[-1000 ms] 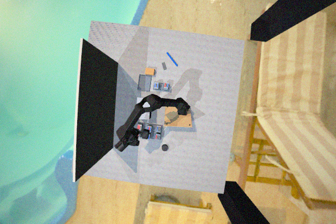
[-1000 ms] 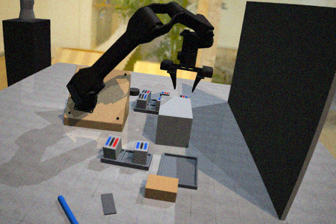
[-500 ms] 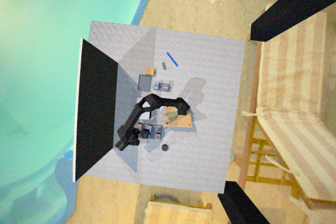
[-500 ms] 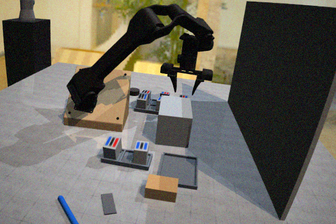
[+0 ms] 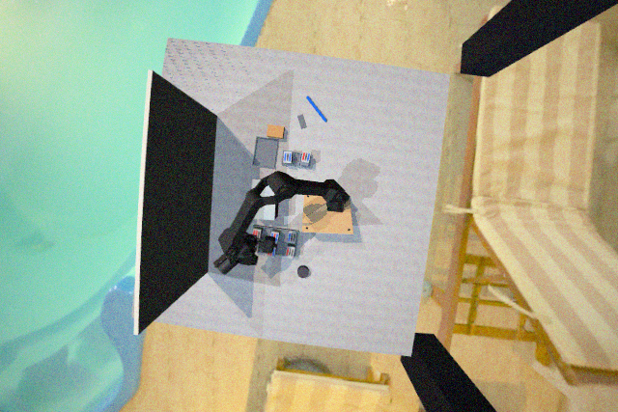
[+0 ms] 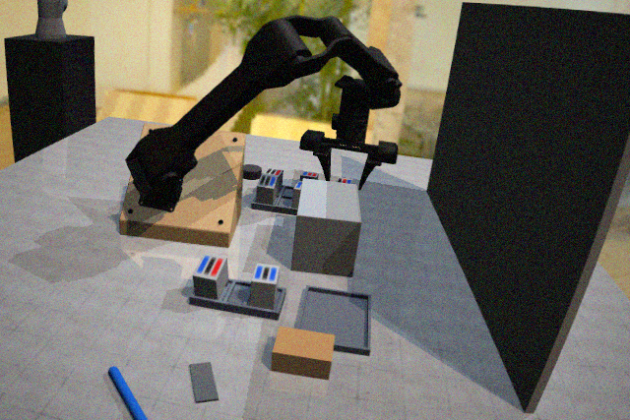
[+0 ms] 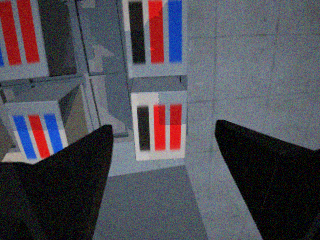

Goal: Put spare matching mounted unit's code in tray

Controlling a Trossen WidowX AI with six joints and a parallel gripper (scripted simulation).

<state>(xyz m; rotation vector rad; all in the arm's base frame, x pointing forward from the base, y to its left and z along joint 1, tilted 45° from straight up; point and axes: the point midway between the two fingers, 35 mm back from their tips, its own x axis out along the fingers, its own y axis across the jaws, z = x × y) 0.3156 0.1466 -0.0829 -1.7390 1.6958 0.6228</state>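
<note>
Now: the dark grey tray 36 cm to the right of my gripper tip and 6 cm below it. Round my gripper tip: black disc: 22 cm behind, 15 cm to the left, 5 cm below; grey cube: 15 cm to the right, 3 cm behind, 1 cm below; tall black panel: 23 cm ahead, 16 cm above, 15 cm to the right.
</note>
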